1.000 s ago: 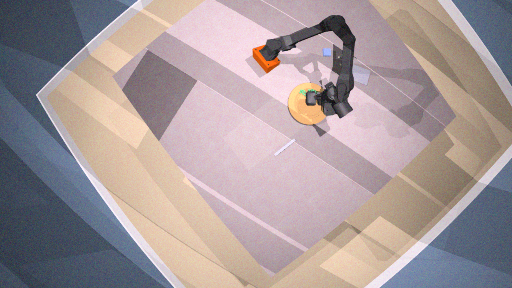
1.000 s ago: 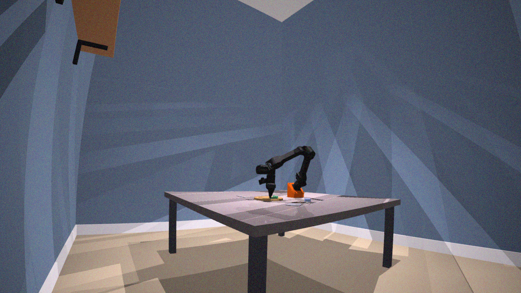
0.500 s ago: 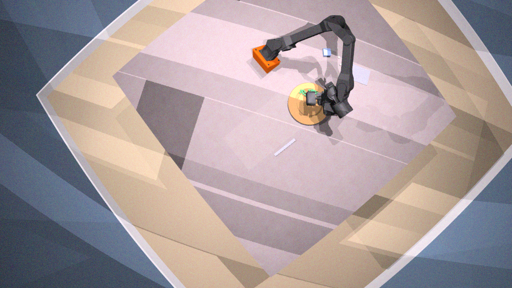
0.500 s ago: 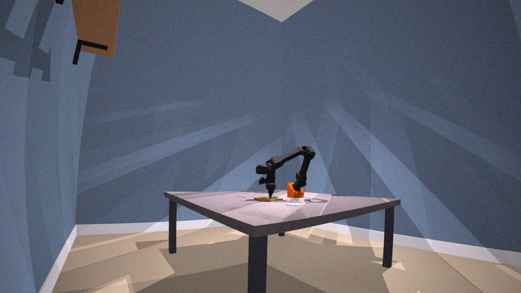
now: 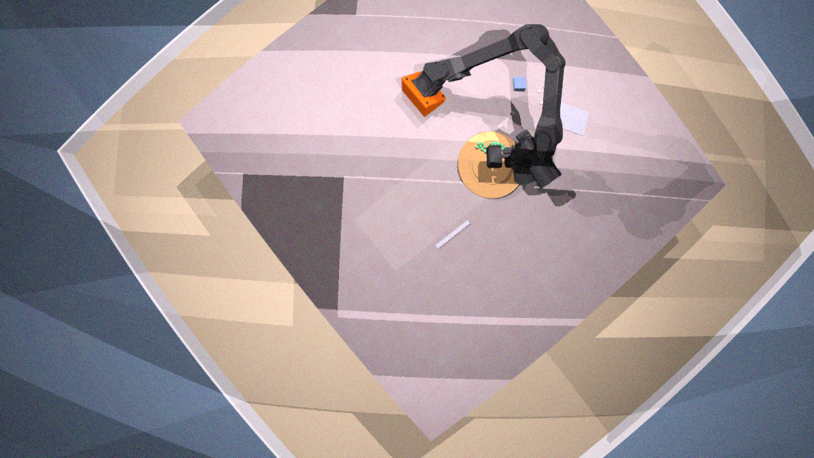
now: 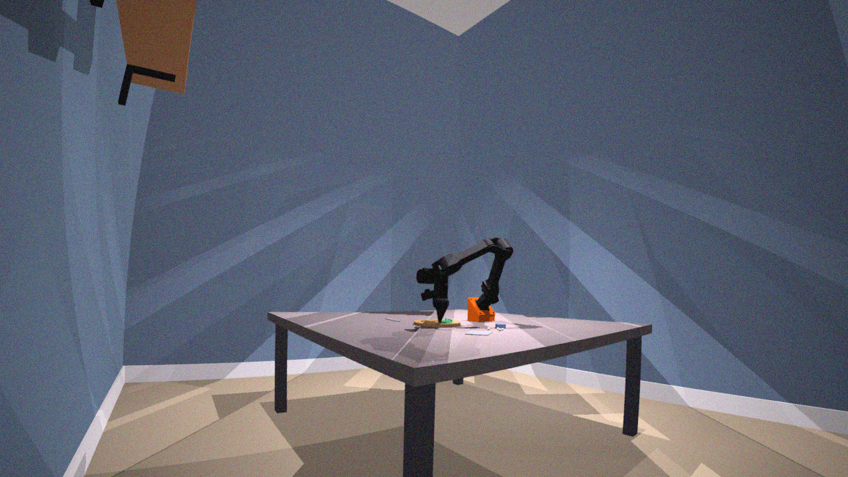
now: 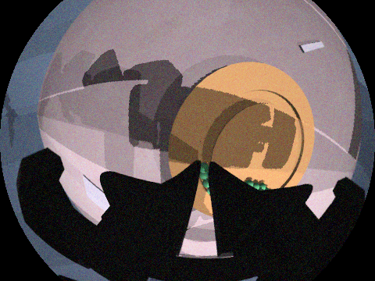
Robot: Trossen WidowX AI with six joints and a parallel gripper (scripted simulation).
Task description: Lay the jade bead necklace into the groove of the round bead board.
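Now: gripper tip 3 cm past the round tan bead board, 6 cm to the left of it and 1 cm above it. Round my gripper tip: white strip: 8 cm ahead, 27 cm to the right, 1 cm below; pale square sheet: 1 cm behind, 24 cm to the left, 2 cm below; blue cube: 19 cm behind, 17 cm to the left, 1 cm below.
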